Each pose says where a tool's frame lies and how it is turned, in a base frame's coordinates. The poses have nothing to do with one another.
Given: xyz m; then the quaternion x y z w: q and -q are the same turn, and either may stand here.
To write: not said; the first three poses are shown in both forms.
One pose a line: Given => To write
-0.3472 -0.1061 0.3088 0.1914 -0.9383 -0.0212 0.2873 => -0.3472 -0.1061 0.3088 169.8 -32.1 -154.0
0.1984 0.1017 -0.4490 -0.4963 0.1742 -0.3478 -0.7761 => 0.1984 0.1017 -0.4490 55.5 -38.0 27.8
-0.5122 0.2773 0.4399 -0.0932 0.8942 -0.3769 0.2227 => -0.5122 0.2773 0.4399 -130.8 19.2 -159.3
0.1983 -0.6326 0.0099 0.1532 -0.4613 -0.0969 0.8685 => 0.1983 -0.6326 0.0099 34.0 -50.5 -29.1
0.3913 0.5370 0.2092 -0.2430 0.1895 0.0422 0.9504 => 0.3913 0.5370 0.2092 -28.8 22.4 -0.7
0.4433 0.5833 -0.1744 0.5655 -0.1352 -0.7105 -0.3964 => 0.4433 0.5833 -0.1744 -38.3 65.6 96.4
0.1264 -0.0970 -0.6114 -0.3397 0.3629 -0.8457 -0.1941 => 0.1264 -0.0970 -0.6114 -43.6 -45.7 173.3
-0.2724 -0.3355 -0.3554 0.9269 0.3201 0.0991 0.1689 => -0.2724 -0.3355 -0.3554 157.8 -4.3 39.0
